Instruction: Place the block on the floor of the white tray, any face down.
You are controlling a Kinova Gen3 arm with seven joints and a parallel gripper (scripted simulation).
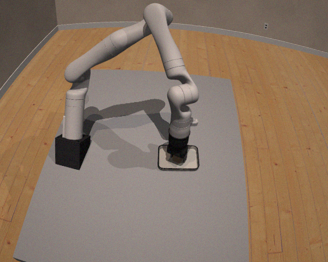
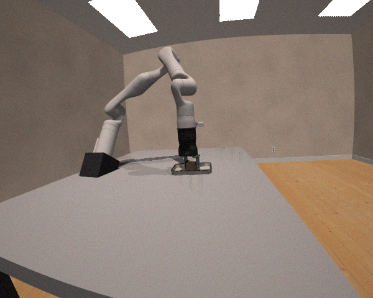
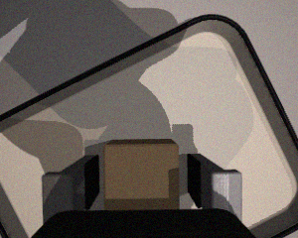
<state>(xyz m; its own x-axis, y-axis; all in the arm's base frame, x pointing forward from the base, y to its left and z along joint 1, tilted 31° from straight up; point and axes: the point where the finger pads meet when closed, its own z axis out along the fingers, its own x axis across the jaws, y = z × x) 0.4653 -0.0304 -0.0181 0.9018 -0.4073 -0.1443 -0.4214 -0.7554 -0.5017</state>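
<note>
My gripper is now right at the block. Also, from my hand: white tray 1 cm below.
</note>
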